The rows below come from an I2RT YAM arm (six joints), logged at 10 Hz.
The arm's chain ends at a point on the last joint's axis. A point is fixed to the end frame.
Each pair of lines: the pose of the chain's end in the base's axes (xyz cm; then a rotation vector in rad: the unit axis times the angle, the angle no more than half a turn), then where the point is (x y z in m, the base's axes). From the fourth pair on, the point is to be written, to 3 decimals.
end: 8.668 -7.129 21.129 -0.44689 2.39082 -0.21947
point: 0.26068 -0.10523 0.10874
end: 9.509 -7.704 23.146 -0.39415 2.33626 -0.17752
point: 0.27448 -0.10877 0.13788
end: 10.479 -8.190 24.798 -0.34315 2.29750 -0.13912
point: 0.28753 -0.11273 0.16081
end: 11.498 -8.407 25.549 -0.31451 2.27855 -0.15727
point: 0.299 -0.119 0.173
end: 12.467 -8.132 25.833 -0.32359 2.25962 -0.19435
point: 0.310 -0.120 0.180
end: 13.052 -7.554 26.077 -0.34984 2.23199 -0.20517
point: 0.318 -0.111 0.188
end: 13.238 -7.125 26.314 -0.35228 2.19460 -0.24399
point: 0.323 -0.110 0.198
